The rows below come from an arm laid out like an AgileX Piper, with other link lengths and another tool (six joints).
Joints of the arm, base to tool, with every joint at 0 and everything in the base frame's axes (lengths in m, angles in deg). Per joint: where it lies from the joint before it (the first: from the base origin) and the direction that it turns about. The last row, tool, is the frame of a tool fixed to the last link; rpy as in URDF.
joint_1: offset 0 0 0.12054 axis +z
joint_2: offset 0 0 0 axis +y
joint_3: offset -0.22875 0 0.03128 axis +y
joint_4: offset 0.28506 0 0.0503 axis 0.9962 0 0.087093
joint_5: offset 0 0 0 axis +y
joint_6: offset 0.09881 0 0.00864 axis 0.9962 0 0.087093
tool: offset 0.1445 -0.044 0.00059 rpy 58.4 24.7 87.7
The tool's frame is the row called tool.
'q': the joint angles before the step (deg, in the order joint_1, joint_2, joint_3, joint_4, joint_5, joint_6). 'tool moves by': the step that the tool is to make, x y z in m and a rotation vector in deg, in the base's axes. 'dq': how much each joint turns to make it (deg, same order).
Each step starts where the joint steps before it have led.
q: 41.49 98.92 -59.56 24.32 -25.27 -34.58
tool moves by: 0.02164 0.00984 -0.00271 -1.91 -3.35 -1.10
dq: 0.00 6.84 -5.93 1.20 -3.21 -4.00
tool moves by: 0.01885 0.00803 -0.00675 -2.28 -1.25 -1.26
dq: 0.00 5.82 -6.20 3.50 -0.30 -5.53
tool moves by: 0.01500 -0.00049 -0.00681 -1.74 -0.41 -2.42
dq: -0.01 4.23 -4.78 5.84 -0.34 -6.58
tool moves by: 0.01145 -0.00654 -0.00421 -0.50 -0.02 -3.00
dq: -0.14 2.77 -3.35 5.85 -0.87 -5.26
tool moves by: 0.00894 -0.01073 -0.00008 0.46 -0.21 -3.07
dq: -0.42 1.53 -2.07 4.33 -1.37 -3.12
